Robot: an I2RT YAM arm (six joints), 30 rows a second.
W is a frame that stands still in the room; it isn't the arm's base.
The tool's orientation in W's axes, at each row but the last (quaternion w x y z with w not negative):
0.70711, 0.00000, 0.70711, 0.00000
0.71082, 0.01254, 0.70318, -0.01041
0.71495, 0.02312, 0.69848, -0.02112
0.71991, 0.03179, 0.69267, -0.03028
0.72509, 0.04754, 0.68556, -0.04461
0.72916, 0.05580, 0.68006, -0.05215
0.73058, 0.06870, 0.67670, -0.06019
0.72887, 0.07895, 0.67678, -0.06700
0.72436, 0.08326, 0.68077, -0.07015
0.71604, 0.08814, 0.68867, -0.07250
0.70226, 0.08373, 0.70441, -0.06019
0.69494, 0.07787, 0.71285, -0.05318
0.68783, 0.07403, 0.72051, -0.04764
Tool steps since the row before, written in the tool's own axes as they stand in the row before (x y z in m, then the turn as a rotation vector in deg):
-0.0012, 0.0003, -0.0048, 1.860, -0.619, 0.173
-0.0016, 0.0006, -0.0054, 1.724, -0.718, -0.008
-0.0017, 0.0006, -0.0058, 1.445, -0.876, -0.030
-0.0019, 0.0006, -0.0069, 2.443, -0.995, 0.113
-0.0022, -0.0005, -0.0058, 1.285, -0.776, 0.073
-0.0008, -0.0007, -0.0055, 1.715, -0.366, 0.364
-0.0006, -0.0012, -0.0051, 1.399, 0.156, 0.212
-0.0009, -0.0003, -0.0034, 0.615, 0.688, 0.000
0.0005, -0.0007, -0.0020, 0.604, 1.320, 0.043
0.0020, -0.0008, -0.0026, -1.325, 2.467, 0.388
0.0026, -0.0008, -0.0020, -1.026, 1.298, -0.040
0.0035, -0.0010, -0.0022, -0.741, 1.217, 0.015
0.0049, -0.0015, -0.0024, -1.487, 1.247, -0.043
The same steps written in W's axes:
-0.0048, 0.0003, 0.0012, 0.173, -0.619, -1.860
-0.0054, 0.0008, 0.0015, -0.013, -0.712, -1.726
-0.0058, 0.0010, 0.0016, -0.051, -0.869, -1.448
-0.0069, 0.0012, 0.0016, 0.120, -1.000, -2.441
-0.0059, 0.0003, 0.0019, 0.043, -0.778, -1.285
-0.0056, 0.0001, 0.0004, 0.423, -0.417, -1.690
-0.0053, -0.0003, 0.0002, 0.344, 0.122, -1.376
-0.0034, 0.0004, 0.0006, 0.187, 0.679, -0.596
-0.0021, -0.0002, -0.0006, 0.364, 1.287, -0.567
-0.0026, -0.0002, -0.0021, 0.879, 2.292, 1.403
-0.0021, -0.0003, -0.0026, 0.223, 1.244, 1.068
-0.0024, -0.0004, -0.0035, 0.256, 1.165, 0.779
-0.0028, -0.0009, -0.0048, 0.236, 1.174, 1.528

